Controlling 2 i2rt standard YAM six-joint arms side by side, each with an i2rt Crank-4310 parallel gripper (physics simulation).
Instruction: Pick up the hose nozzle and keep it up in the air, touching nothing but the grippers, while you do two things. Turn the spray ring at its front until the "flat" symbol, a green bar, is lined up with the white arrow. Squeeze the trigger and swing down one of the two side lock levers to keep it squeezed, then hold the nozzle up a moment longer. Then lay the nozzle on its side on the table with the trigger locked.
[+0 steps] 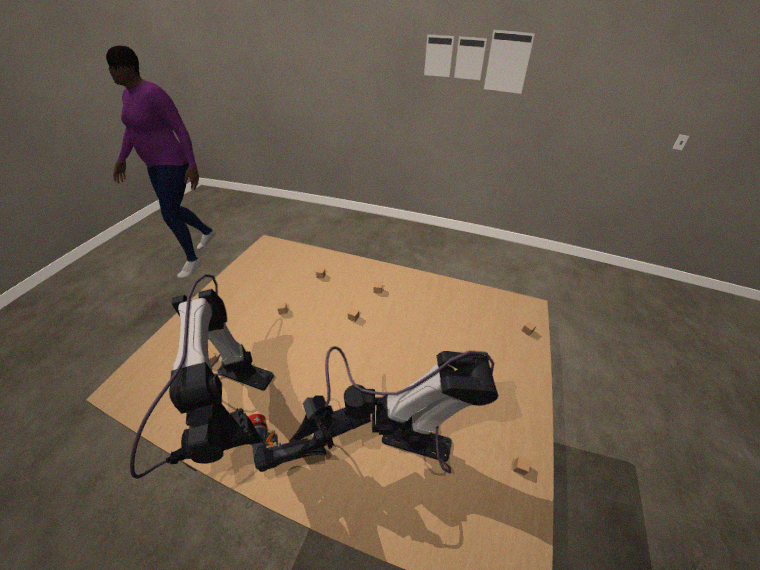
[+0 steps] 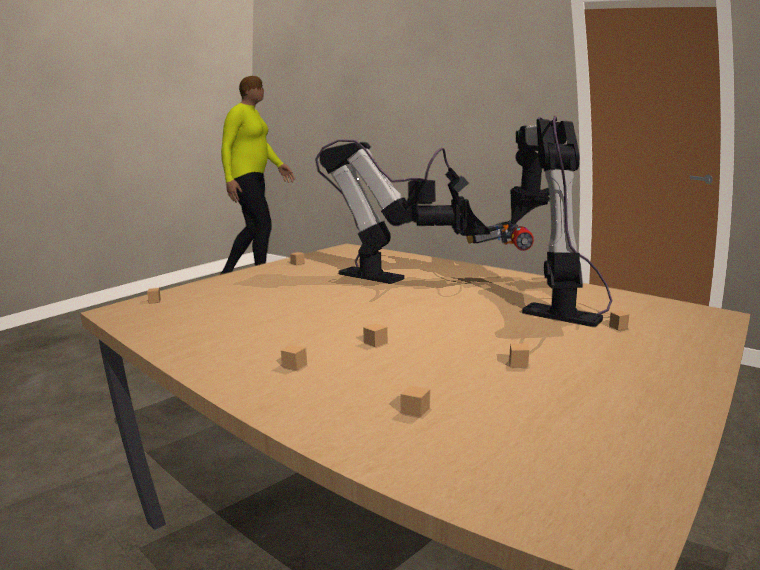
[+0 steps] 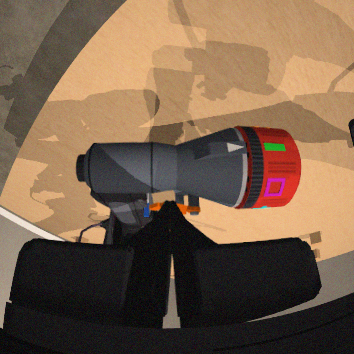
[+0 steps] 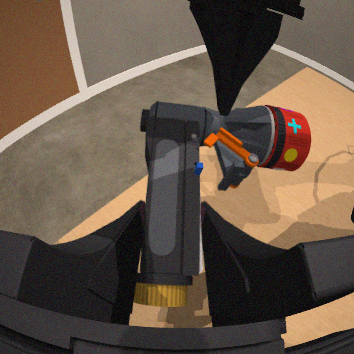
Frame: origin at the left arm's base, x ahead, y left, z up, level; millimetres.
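Seen in the pictures: left gripper, fingertip midpoint: [image 1: 259, 441] [image 2: 513, 223] [image 3: 169, 203] [image 4: 221, 112]; right gripper, fingertip midpoint: [image 1: 291, 449] [image 2: 488, 230] [image 3: 131, 208] [image 4: 172, 204]; left arm's base at its link origin: [image 1: 245, 374] [image 2: 562, 316]; right arm's base at its link origin: [image 1: 416, 441] [image 2: 370, 276].
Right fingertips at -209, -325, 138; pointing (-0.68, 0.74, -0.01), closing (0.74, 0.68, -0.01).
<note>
Pixels of each thing's middle, then the offset from my right fingertips to it, as dx, dy, dz. "spot": a spot on its surface instead. Level surfaces: height alone.
- grey hose nozzle at a spot on its surface: [image 3: 165, 167] spot: -34, +85, +14
- green bar at a spot on its surface: [image 3: 274, 147] spot: +3, +141, +2
- white arrow at the middle of its body: [image 3: 235, 146] -15, +123, +5
- yellow hose end at a spot on its surface: [image 4: 161, 295] spot: +36, -46, -4
- trigger at the middle of its body: [image 4: 234, 187] [image 3: 181, 193] [image 2: 499, 237] [image 1: 279, 437] +20, +46, -10
- orange lock lever at the middle of its body: [image 4: 233, 146] [image 3: 179, 206] +5, +59, +14
- blue stud at a spot on its surface: [image 4: 199, 168] spot: +0, +26, +14
- table at its surface level: dz -138
The grey hose nozzle [image 3: 165, 167] [image 4: 172, 200] is held above the table. Its red spray ring [image 1: 257, 420] [image 2: 523, 238] [image 3: 275, 167] [image 4: 294, 140] shows the green bar [image 3: 274, 147] level with the white arrow [image 3: 235, 147]. My right gripper [image 2: 484, 232] [image 4: 172, 204] is shut on the handle, above the yellow hose end [image 4: 161, 295]. The trigger [image 4: 231, 175] stands forward, apart from the handle. An orange lock lever [image 4: 232, 146] [image 3: 187, 207] lies up along the trigger's top, away from the blue stud [image 4: 199, 168]. My left gripper [image 3: 169, 203] [image 4: 222, 112] is shut and empty, its tips close to the body and lever; contact is unclear.
Several small wooden cubes [image 2: 375, 335] [image 2: 415, 401] [image 1: 522, 465] stand on the table [image 2: 343, 423]. The nozzle hangs near the table edge, between the two arms. A person [image 1: 150, 122] [image 2: 246, 141] is beyond the table.
</note>
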